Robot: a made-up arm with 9 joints. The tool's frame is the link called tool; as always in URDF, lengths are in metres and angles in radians. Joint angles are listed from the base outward.
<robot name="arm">
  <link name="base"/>
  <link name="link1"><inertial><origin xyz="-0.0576 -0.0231 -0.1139"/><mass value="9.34"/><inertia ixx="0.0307" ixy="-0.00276" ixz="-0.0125" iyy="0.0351" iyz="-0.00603" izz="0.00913"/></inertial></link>
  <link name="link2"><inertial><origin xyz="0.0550 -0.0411 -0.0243"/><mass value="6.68"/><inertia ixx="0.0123" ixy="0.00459" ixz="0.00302" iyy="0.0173" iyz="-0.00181" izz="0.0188"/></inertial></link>
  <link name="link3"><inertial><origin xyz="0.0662 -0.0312 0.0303"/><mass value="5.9"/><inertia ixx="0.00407" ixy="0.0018" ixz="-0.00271" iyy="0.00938" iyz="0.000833" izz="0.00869"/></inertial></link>
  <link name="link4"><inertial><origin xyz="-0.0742 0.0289 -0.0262"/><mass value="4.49"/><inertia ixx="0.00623" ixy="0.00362" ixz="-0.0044" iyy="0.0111" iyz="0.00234" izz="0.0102"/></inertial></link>
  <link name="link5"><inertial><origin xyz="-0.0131 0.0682 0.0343"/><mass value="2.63"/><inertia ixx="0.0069" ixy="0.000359" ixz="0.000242" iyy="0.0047" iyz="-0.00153" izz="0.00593"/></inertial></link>
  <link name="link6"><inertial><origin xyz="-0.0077 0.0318 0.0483"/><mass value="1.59"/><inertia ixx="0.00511" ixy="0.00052" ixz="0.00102" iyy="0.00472" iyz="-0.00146" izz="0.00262"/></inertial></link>
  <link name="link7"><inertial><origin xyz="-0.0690 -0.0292 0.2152"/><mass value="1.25"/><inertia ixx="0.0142" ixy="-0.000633" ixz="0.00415" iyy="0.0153" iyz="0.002" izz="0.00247"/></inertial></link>
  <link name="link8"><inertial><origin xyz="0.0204 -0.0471 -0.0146"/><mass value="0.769"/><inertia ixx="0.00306" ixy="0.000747" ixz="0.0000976" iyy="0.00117" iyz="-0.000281" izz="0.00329"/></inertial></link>
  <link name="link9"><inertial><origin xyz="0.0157 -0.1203 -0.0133"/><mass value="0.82"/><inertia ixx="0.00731" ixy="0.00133" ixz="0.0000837" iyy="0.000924" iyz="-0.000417" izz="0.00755"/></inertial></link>
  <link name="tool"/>
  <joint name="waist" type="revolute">
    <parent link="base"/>
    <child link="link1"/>
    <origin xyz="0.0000 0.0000 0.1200" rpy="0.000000 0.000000 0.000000"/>
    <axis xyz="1 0 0"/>
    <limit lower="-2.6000" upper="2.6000"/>
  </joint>
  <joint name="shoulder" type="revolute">
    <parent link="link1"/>
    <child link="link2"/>
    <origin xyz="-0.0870 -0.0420 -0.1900" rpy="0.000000 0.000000 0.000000"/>
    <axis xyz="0 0 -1"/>
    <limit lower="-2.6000" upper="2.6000"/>
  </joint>
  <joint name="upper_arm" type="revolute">
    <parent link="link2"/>
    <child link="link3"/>
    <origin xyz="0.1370 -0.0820 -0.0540" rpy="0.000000 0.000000 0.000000"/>
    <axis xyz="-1 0 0"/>
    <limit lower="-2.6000" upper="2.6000"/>
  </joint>
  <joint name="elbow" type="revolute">
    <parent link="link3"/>
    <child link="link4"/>
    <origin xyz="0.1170 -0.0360 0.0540" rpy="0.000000 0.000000 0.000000"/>
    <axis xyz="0 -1 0"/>
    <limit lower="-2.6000" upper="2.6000"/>
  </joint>
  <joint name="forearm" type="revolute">
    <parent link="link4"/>
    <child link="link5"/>
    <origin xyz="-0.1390 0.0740 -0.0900" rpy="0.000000 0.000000 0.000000"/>
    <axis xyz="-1 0 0"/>
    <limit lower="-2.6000" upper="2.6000"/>
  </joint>
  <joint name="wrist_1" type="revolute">
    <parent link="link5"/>
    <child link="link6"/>
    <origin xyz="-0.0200 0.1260 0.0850" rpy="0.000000 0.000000 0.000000"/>
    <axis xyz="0 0 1"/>
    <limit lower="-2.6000" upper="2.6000"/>
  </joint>
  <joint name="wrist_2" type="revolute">
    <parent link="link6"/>
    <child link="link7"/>
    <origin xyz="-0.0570 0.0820 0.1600" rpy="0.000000 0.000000 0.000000"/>
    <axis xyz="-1 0 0"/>
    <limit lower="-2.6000" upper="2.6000"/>
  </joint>
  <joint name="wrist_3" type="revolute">
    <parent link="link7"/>
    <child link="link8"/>
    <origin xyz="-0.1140 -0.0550 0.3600" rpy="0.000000 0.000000 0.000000"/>
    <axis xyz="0 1 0"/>
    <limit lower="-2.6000" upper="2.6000"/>
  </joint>
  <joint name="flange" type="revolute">
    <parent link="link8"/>
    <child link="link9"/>
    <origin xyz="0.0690 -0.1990 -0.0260" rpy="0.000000 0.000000 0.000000"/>
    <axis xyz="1 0 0"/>
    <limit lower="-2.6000" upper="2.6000"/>
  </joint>
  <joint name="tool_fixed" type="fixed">
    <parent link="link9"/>
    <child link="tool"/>
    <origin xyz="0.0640 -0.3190 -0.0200" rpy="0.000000 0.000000 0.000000"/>
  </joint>
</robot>
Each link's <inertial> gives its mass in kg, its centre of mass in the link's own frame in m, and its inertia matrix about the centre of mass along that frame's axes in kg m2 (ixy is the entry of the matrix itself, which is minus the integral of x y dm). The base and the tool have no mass. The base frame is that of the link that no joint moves.
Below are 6 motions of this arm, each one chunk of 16 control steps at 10 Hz.
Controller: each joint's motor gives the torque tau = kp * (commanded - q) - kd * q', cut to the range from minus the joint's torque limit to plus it. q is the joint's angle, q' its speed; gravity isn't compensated. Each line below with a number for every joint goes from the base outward.
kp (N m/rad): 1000 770 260 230 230 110 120 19 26
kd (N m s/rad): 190 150 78 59 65 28 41 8.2 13
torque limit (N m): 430 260 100 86 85 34 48 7.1 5.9
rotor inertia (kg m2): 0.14 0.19 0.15 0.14 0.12 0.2 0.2 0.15 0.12
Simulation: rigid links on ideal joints. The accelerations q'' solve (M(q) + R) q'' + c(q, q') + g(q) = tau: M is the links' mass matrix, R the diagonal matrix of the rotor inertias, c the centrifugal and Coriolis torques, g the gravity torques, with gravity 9.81 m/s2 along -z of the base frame. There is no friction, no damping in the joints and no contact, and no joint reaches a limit. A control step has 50 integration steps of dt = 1/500 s. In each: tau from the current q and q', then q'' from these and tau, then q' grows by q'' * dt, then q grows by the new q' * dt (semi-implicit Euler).
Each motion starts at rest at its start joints. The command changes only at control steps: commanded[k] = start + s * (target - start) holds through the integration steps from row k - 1 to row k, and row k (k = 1, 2, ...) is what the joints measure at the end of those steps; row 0 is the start. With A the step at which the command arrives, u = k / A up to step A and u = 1 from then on. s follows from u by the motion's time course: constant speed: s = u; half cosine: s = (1 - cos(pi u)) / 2; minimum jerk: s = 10 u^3 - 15 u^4 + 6 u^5; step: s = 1 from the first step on.
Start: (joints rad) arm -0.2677 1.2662 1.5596 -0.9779 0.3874 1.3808 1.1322 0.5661 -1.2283
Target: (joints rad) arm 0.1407 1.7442 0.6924 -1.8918 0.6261 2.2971 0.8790 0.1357 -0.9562
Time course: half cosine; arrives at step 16
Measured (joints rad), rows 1 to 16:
1: -0.2446 1.2666 1.5801 -0.9799 0.3989 1.3681 1.1310 0.5618 -1.2279
2: -0.2219 1.2701 1.5990 -0.9821 0.4196 1.3523 1.1326 0.5544 -1.2290
3: -0.2010 1.2812 1.6022 -0.9964 0.4382 1.3538 1.1313 0.5443 -1.2281
4: -0.1789 1.3000 1.5888 -1.0253 0.4548 1.3745 1.1255 0.5312 -1.2239
5: -0.1535 1.3262 1.5601 -1.0678 0.4709 1.4127 1.1150 0.5146 -1.2163
6: -0.1243 1.3586 1.5179 -1.1228 0.4877 1.4661 1.1003 0.4944 -1.2052
7: -0.0916 1.3962 1.4642 -1.1885 0.5053 1.5325 1.0816 0.4709 -1.1910
8: -0.0564 1.4378 1.4014 -1.2630 0.5236 1.6095 1.0593 0.4444 -1.1737
9: -0.0197 1.4820 1.3317 -1.3444 0.5421 1.6945 1.0337 0.4156 -1.1537
10: 0.0171 1.5273 1.2580 -1.4301 0.5603 1.7846 1.0056 0.3852 -1.1315
11: 0.0530 1.5721 1.1831 -1.5171 0.5775 1.8765 0.9760 0.3539 -1.1077
12: 0.0868 1.6145 1.1102 -1.6021 0.5935 1.9665 0.9463 0.3226 -1.0834
13: 0.1174 1.6526 1.0421 -1.6815 0.6078 2.0506 0.9177 0.2921 -1.0593
14: 0.1436 1.6847 0.9813 -1.7517 0.6201 2.1251 0.8917 0.2636 -1.0366
15: 0.1643 1.7095 0.9302 -1.8097 0.6301 2.1867 0.8694 0.2381 -1.0162
16: 0.1785 1.7258 0.8907 -1.8531 0.6374 2.2329 0.8517 0.2166 -0.9989

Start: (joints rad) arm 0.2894 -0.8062 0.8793 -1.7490 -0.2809 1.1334 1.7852 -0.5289 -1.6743
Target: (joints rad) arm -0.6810 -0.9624 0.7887 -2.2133 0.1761 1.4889 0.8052 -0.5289 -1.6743
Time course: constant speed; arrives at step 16
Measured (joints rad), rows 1 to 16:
1: 0.2508 -0.8067 0.8936 -1.7561 -0.2672 1.1364 1.7740 -0.5281 -1.6767
2: 0.1981 -0.8117 0.9145 -1.7761 -0.2431 1.1239 1.7496 -0.5193 -1.6783
3: 0.1416 -0.8195 0.9318 -1.8019 -0.2158 1.1155 1.7143 -0.5099 -1.6789
4: 0.0838 -0.8288 0.9438 -1.8309 -0.1875 1.1150 1.6710 -0.5020 -1.6787
5: 0.0258 -0.8391 0.9512 -1.8616 -0.1590 1.1214 1.6216 -0.4958 -1.6780
6: -0.0324 -0.8499 0.9547 -1.8934 -0.1303 1.1330 1.5679 -0.4914 -1.6768
7: -0.0904 -0.8611 0.9553 -1.9258 -0.1016 1.1487 1.5110 -0.4882 -1.6753
8: -0.1483 -0.8725 0.9536 -1.9585 -0.0729 1.1672 1.4519 -0.4862 -1.6735
9: -0.2061 -0.8842 0.9500 -1.9912 -0.0441 1.1880 1.3913 -0.4852 -1.6716
10: -0.2637 -0.8960 0.9449 -2.0236 -0.0153 1.2105 1.3298 -0.4849 -1.6696
11: -0.3211 -0.9079 0.9385 -2.0557 0.0134 1.2343 1.2679 -0.4853 -1.6677
12: -0.3784 -0.9199 0.9311 -2.0873 0.0420 1.2592 1.2059 -0.4862 -1.6658
13: -0.4355 -0.9320 0.9229 -2.1183 0.0706 1.2849 1.1441 -0.4877 -1.6642
14: -0.4924 -0.9440 0.9139 -2.1486 0.0990 1.3113 1.0827 -0.4896 -1.6627
15: -0.5492 -0.9561 0.9044 -2.1782 0.1272 1.3380 1.0219 -0.4918 -1.6615
16: -0.6058 -0.9681 0.8945 -2.2072 0.1553 1.3650 0.9617 -0.4943 -1.6606

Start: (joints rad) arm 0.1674 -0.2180 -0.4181 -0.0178 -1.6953 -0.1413 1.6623 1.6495 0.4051
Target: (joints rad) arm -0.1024 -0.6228 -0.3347 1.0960 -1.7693 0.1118 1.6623 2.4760 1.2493
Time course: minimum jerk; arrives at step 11
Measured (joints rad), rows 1 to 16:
1: 0.1761 -0.2168 -0.4333 -0.0012 -1.7129 -0.1397 1.6552 1.6480 0.4044
2: 0.1812 -0.2216 -0.4531 0.0309 -1.7391 -0.1271 1.6390 1.6474 0.4080
3: 0.1750 -0.2381 -0.4659 0.0838 -1.7606 -0.1096 1.6255 1.6601 0.4235
4: 0.1565 -0.2690 -0.4701 0.1656 -1.7769 -0.0859 1.6164 1.6925 0.4559
5: 0.1271 -0.3136 -0.4666 0.2784 -1.7894 -0.0544 1.6113 1.7464 0.5072
6: 0.0903 -0.3681 -0.4576 0.4166 -1.7995 -0.0153 1.6093 1.8196 0.5759
7: 0.0508 -0.4269 -0.4457 0.5681 -1.8079 0.0288 1.6093 1.9063 0.6573
8: 0.0134 -0.4835 -0.4334 0.7177 -1.8156 0.0738 1.6101 1.9981 0.7442
9: -0.0176 -0.5320 -0.4226 0.8501 -1.8225 0.1154 1.6106 2.0856 0.8284
10: -0.0399 -0.5684 -0.4139 0.9539 -1.8281 0.1496 1.6108 2.1612 0.9031
11: -0.0538 -0.5918 -0.4071 1.0260 -1.8315 0.1746 1.6112 2.2217 0.9652
12: -0.0625 -0.6061 -0.4016 1.0734 -1.8323 0.1909 1.6125 2.2693 1.0159
13: -0.0682 -0.6145 -0.3970 1.1040 -1.8312 0.2007 1.6146 2.3072 1.0573
14: -0.0720 -0.6196 -0.3933 1.1236 -1.8293 0.2063 1.6170 2.3372 1.0911
15: -0.0744 -0.6225 -0.3904 1.1361 -1.8272 0.2094 1.6193 2.3609 1.1187
16: -0.0760 -0.6243 -0.3881 1.1442 -1.8252 0.2112 1.6213 2.3794 1.1411

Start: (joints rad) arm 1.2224 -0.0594 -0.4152 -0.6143 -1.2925 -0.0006 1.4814 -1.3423 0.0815
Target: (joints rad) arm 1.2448 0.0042 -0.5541 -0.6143 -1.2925 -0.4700 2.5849 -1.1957 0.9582
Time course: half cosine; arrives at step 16
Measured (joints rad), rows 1 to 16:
1: 1.2107 -0.0433 -0.4382 -0.6169 -1.3093 -0.0023 1.4742 -1.3432 0.0821
2: 1.2061 -0.0286 -0.4658 -0.6152 -1.3330 -0.0013 1.4655 -1.3424 0.0856
3: 1.2046 -0.0184 -0.4888 -0.6134 -1.3515 -0.0066 1.4700 -1.3399 0.0956
4: 1.2042 -0.0111 -0.5069 -0.6129 -1.3637 -0.0203 1.4912 -1.3362 0.1135
5: 1.2044 -0.0051 -0.5218 -0.6132 -1.3710 -0.0420 1.5292 -1.3310 0.1401
6: 1.2050 0.0004 -0.5349 -0.6139 -1.3752 -0.0703 1.5823 -1.3243 0.1755
7: 1.2060 0.0060 -0.5472 -0.6149 -1.3776 -0.1043 1.6486 -1.3158 0.2192
8: 1.2072 0.0118 -0.5593 -0.6160 -1.3788 -0.1424 1.7256 -1.3057 0.2704
9: 1.2087 0.0178 -0.5712 -0.6171 -1.3794 -0.1834 1.8105 -1.2941 0.3278
10: 1.2102 0.0238 -0.5829 -0.6182 -1.3795 -0.2258 1.9002 -1.2811 0.3896
11: 1.2118 0.0296 -0.5941 -0.6192 -1.3791 -0.2679 1.9916 -1.2671 0.4541
12: 1.2132 0.0349 -0.6045 -0.6201 -1.3785 -0.3081 2.0815 -1.2526 0.5191
13: 1.2144 0.0397 -0.6137 -0.6208 -1.3776 -0.3449 2.1665 -1.2379 0.5824
14: 1.2154 0.0437 -0.6216 -0.6214 -1.3765 -0.3769 2.2434 -1.2237 0.6419
15: 1.2161 0.0468 -0.6279 -0.6218 -1.3753 -0.4028 2.3095 -1.2104 0.6954
16: 1.2164 0.0488 -0.6324 -0.6219 -1.3741 -0.4215 2.3620 -1.1987 0.7410

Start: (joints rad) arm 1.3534 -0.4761 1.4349 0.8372 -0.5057 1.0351 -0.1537 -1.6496 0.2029
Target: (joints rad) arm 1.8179 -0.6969 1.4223 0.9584 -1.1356 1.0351 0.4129 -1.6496 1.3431
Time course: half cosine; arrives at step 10
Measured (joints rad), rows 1 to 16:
1: 1.3360 -0.4631 1.4300 0.8546 -0.5098 1.0238 -0.1409 -1.6510 0.2061
2: 1.3376 -0.4601 1.4261 0.8708 -0.5257 1.0152 -0.1193 -1.6527 0.2229
3: 1.3599 -0.4682 1.4227 0.8855 -0.5577 1.0100 -0.0869 -1.6541 0.2595
4: 1.3999 -0.4854 1.4191 0.9002 -0.6070 1.0073 -0.0419 -1.6558 0.3184
5: 1.4530 -0.5095 1.4150 0.9153 -0.6717 1.0064 0.0151 -1.6585 0.3990
6: 1.5141 -0.5375 1.4103 0.9307 -0.7475 1.0068 0.0811 -1.6623 0.4974
7: 1.5769 -0.5666 1.4053 0.9456 -0.8282 1.0083 0.1517 -1.6676 0.6076
8: 1.6354 -0.5937 1.4001 0.9590 -0.9067 1.0107 0.2214 -1.6741 0.7217
9: 1.6839 -0.6162 1.3952 0.9699 -0.9760 1.0137 0.2842 -1.6815 0.8309
10: 1.7174 -0.6316 1.3910 0.9775 -1.0297 1.0171 0.3349 -1.6890 0.9264
11: 1.7371 -0.6405 1.3880 0.9815 -1.0674 1.0203 0.3723 -1.6955 1.0052
12: 1.7484 -0.6453 1.3864 0.9828 -1.0932 1.0231 0.3995 -1.7005 1.0698
13: 1.7549 -0.6478 1.3857 0.9828 -1.1110 1.0252 0.4194 -1.7042 1.1228
14: 1.7586 -0.6491 1.3855 0.9823 -1.1231 1.0269 0.4338 -1.7071 1.1662
15: 1.7607 -0.6497 1.3855 0.9816 -1.1315 1.0282 0.4443 -1.7093 1.2017
16: 1.7620 -0.6500 1.3856 0.9809 -1.1373 1.0291 0.4520 -1.7110 1.2307

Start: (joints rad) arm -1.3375 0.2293 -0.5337 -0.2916 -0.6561 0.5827 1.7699 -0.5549 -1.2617
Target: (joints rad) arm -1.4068 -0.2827 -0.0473 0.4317 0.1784 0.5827 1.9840 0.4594 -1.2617
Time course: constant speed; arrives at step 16
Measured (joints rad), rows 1 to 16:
1: -1.3181 0.2067 -0.5097 -0.2615 -0.6269 0.5789 1.7831 -0.5427 -1.2635
2: -1.3083 0.1802 -0.4768 -0.2193 -0.5832 0.5748 1.8052 -0.5209 -1.2686
3: -1.3049 0.1516 -0.4429 -0.1760 -0.5346 0.5690 1.8266 -0.4905 -1.2735
4: -1.3048 0.1215 -0.4097 -0.1331 -0.4837 0.5621 1.8459 -0.4533 -1.2775
5: -1.3065 0.0905 -0.3775 -0.0905 -0.4319 0.5550 1.8631 -0.4106 -1.2806
6: -1.3091 0.0591 -0.3464 -0.0481 -0.3797 0.5479 1.8785 -0.3639 -1.2829
7: -1.3122 0.0273 -0.3164 -0.0058 -0.3276 0.5411 1.8923 -0.3140 -1.2845
8: -1.3154 -0.0046 -0.2874 0.0365 -0.2757 0.5348 1.9048 -0.2617 -1.2855
9: -1.3186 -0.0367 -0.2594 0.0787 -0.2242 0.5290 1.9162 -0.2076 -1.2859
10: -1.3218 -0.0688 -0.2323 0.1210 -0.1731 0.5237 1.9267 -0.1520 -1.2859
11: -1.3248 -0.1010 -0.2060 0.1635 -0.1225 0.5189 1.9366 -0.0952 -1.2855
12: -1.3278 -0.1331 -0.1804 0.2061 -0.0723 0.5146 1.9459 -0.0375 -1.2848
13: -1.3307 -0.1654 -0.1554 0.2489 -0.0225 0.5108 1.9549 0.0209 -1.2839
14: -1.3335 -0.1976 -0.1309 0.2921 0.0270 0.5074 1.9636 0.0800 -1.2827
15: -1.3362 -0.2300 -0.1069 0.3355 0.0762 0.5044 1.9721 0.1396 -1.2814
16: -1.3389 -0.2624 -0.0831 0.3792 0.1252 0.5018 1.9807 0.1997 -1.2800

